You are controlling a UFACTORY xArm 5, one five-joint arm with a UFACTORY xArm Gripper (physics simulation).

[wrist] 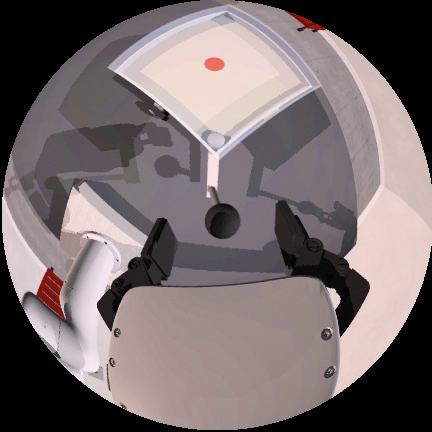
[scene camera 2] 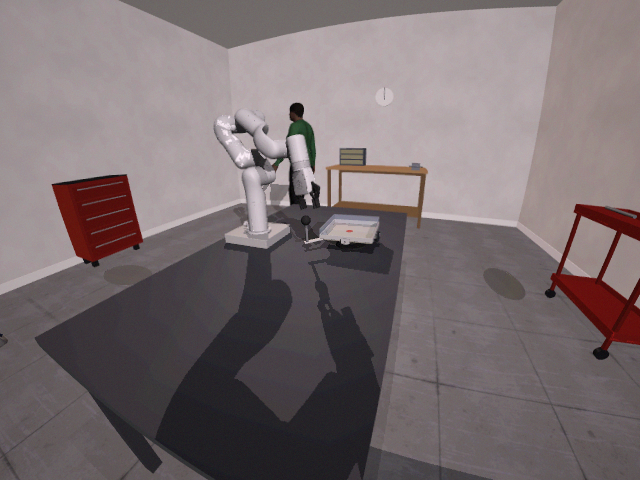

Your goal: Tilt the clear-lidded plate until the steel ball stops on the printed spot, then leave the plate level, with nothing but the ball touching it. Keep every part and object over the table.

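Note:
The clear-lidded plate (scene camera 2: 338, 238) (wrist: 175, 102) is a shallow cream tray with see-through walls, on a support over the table. Its printed red spot (scene camera 2: 349, 230) (wrist: 214, 64) is near the middle. The steel ball (wrist: 216, 139) lies inside the plate's corner nearest the handle arm, away from the spot. A white arm (scene camera 2: 313, 240) (wrist: 213, 172) runs out from that corner to an upright stem with a black ball knob (scene camera 2: 306, 220) (wrist: 223, 221). My gripper (scene camera 2: 310, 204) (wrist: 221, 223) is open and empty, above the knob, which shows between its fingers in the wrist view. The plate's exact tilt is hard to tell.
The robot's base (scene camera 2: 256, 237) (wrist: 102, 212) stands on the dark table (scene camera 2: 310, 361) to the left of the plate. A person in green (scene camera 2: 305, 129) stands behind the arm. A wooden bench (scene camera 2: 377, 169) is at the back, a red cart (scene camera 2: 573, 242) at the right.

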